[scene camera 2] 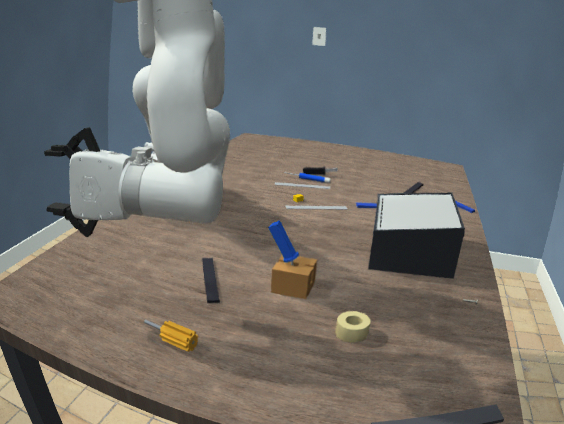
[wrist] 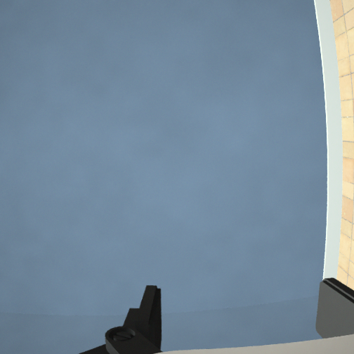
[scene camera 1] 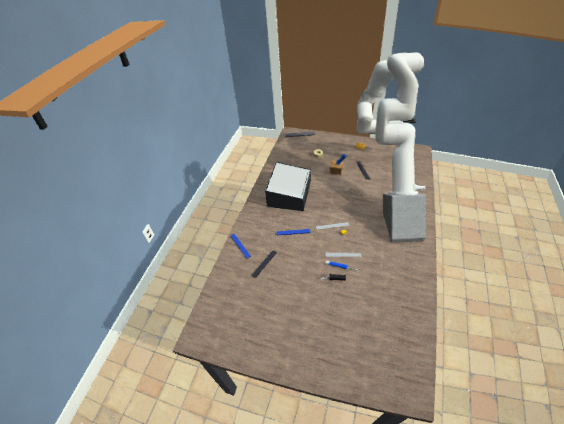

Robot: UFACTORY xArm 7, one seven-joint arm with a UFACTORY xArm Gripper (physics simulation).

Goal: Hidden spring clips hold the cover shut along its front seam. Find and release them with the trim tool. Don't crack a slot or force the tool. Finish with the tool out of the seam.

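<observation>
A black box with a light grey cover stands on the table. In the scene camera 2 view, a dark dashed line runs along one edge of the cover; no clips can be made out. A blue-handled tool, possibly the trim tool, stands tilted in a brown block beside the box. Its tip is hidden in the block. My gripper is open and empty, raised and pointing sideways, away from the box and the block. It is mostly hidden in the scene camera 1 view.
An orange screwdriver, a tape ring and a dark strip lie near the block. Beyond the box are blue strips, grey strips, a yellow cube, a blue screwdriver and a black-handled tool.
</observation>
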